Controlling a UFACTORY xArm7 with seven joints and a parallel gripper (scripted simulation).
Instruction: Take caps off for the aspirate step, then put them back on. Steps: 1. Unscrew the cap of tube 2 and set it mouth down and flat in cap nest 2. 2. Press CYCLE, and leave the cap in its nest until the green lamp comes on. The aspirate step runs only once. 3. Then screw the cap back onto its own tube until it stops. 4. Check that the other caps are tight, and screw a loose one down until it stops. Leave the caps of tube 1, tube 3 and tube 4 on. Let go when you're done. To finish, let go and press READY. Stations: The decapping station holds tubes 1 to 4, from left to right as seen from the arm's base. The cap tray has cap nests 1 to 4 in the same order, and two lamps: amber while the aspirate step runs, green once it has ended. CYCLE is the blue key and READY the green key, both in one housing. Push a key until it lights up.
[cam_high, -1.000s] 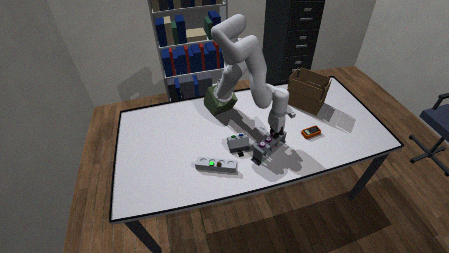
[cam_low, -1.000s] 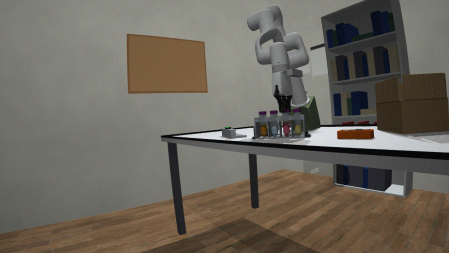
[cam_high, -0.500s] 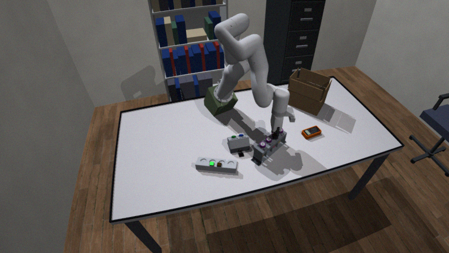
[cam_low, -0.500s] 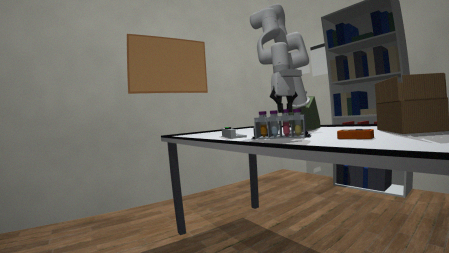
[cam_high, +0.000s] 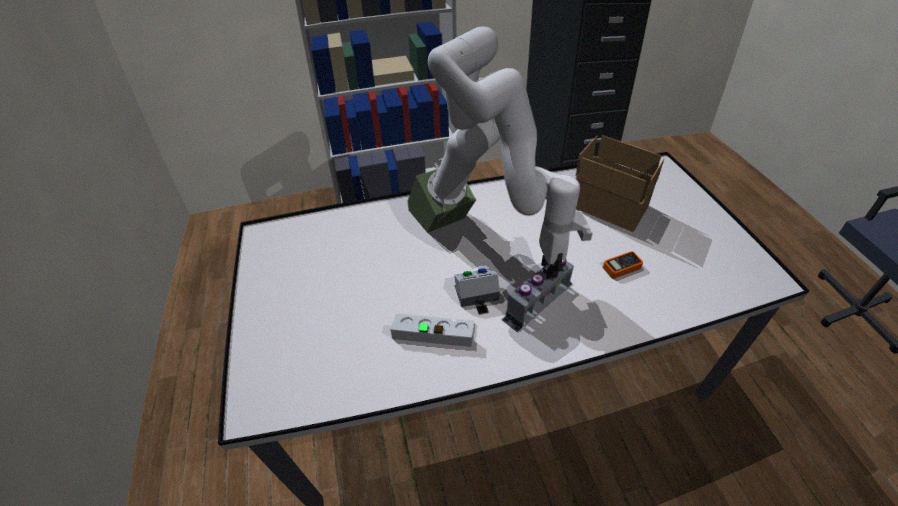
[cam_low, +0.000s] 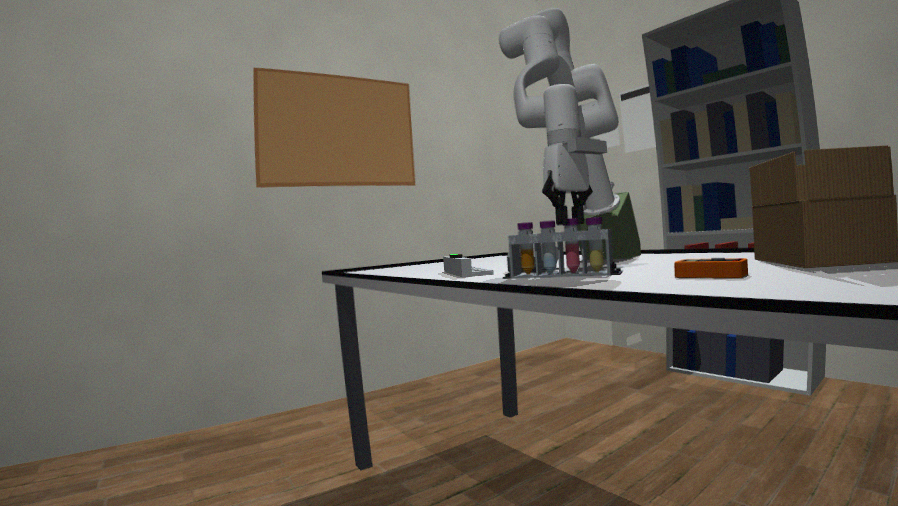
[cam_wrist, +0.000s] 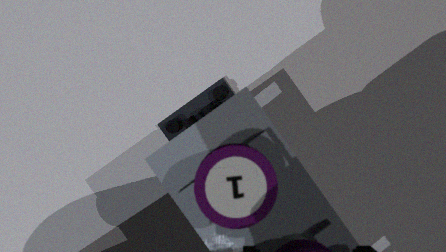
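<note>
The cap marked 1 is 2 cm behind my hand, 5 cm to the left of it and 2 cm below it. Also, from my hand: blue key 12 cm behind, 15 cm to the right, 6 cm below; then key housing 10 cm behind, 18 cm to the right, 8 cm below; then green key 13 cm behind, 19 cm to the right, 6 cm below.
</note>
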